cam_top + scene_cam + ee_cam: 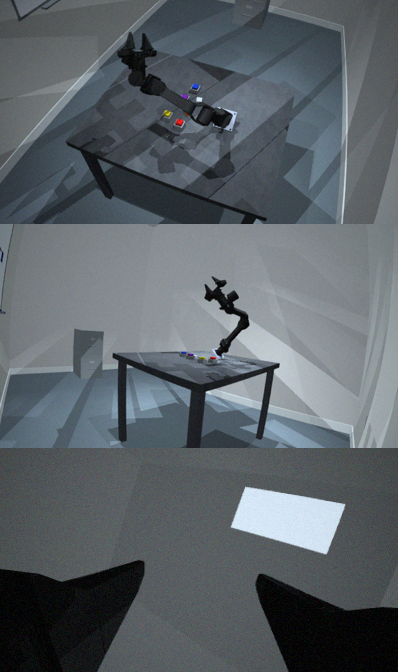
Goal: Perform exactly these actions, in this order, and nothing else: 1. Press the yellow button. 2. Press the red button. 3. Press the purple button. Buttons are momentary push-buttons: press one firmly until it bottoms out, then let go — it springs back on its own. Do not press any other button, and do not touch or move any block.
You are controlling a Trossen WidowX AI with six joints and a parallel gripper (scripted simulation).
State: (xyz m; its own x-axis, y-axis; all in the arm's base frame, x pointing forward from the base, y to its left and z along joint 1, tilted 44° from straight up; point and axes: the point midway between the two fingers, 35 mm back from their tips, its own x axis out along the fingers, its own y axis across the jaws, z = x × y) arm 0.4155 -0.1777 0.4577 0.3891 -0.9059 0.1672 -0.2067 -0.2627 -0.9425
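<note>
Right now the yellow button is 540 mm below my gripper tip, 80 mm behind it and 70 mm to the right of it. From my gripper tip the other things lie so: small orange block (560 mm below, 170 mm behind, 150 mm to the right); purple button (540 mm below, 220 mm to the right, 110 mm behind); red button (540 mm below, 170 mm behind, 40 mm to the right).
</note>
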